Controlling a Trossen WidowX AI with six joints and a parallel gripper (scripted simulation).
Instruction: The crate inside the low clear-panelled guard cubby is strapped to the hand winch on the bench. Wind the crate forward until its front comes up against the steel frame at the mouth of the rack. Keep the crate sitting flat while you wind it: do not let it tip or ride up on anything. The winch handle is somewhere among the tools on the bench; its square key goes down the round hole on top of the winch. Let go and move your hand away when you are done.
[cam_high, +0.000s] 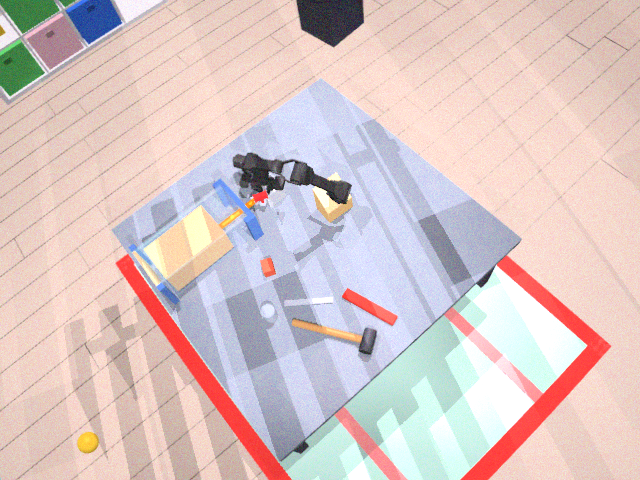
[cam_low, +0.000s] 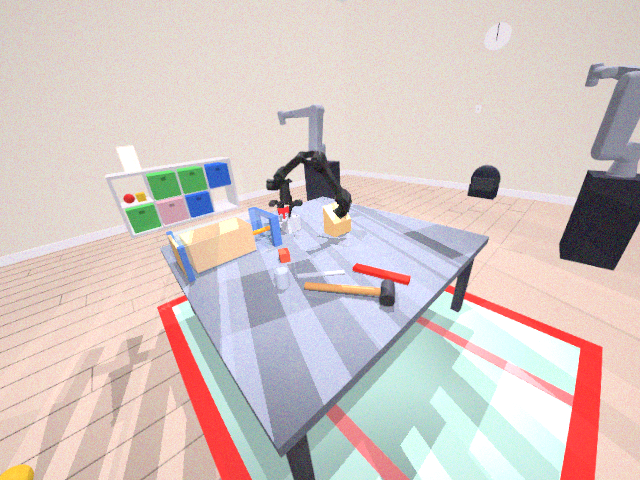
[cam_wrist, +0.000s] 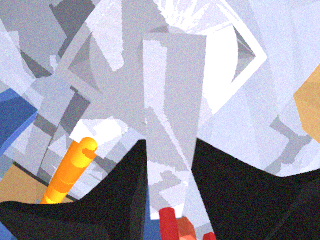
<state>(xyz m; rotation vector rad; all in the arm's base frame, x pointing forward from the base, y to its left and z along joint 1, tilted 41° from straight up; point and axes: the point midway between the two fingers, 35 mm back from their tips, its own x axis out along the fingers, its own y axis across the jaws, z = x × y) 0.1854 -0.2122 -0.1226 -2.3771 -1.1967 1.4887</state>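
The red knob is 5 cm above my gripper tip, 4 cm ahead of it and 3 cm to the left of it. Round my gripper tip: white bar: 45 cm to the left, 21 cm ahead, 9 cm below; white crank handle: 2 cm above, 1 cm to the left, 1 cm ahead; white winch: 6 cm below, 6 cm behind, 4 cm to the right.
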